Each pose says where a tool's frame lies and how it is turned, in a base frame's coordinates. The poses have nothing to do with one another.
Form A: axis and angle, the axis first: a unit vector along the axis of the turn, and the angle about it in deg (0 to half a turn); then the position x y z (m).
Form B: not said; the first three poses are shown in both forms.
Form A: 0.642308, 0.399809, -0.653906, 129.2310, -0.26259, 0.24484, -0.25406
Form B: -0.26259, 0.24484, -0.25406, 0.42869, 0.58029, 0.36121, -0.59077
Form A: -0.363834, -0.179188, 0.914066, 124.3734, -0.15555, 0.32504, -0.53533
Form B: -0.15555, 0.32504, -0.53533, 0.46659, -0.32180, -0.15849, 0.80847
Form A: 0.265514, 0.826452, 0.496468, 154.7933, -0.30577, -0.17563, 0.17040
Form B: -0.30577, -0.17563, 0.17040, 0.21820, 0.25912, 0.80654, 0.48450
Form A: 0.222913, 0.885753, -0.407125, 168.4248, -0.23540, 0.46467, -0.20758
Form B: -0.23540, 0.46467, -0.20758, 0.10084, 0.22178, 0.88124, -0.40505
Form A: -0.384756, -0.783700, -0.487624, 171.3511, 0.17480, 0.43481, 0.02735
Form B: 0.17480, 0.43481, 0.02735, 0.07540, -0.38366, -0.78147, -0.48624
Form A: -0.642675, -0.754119, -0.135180, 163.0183, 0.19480, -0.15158, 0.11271
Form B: 0.19480, -0.15158, 0.11271, 0.14765, -0.63563, -0.74585, -0.13370
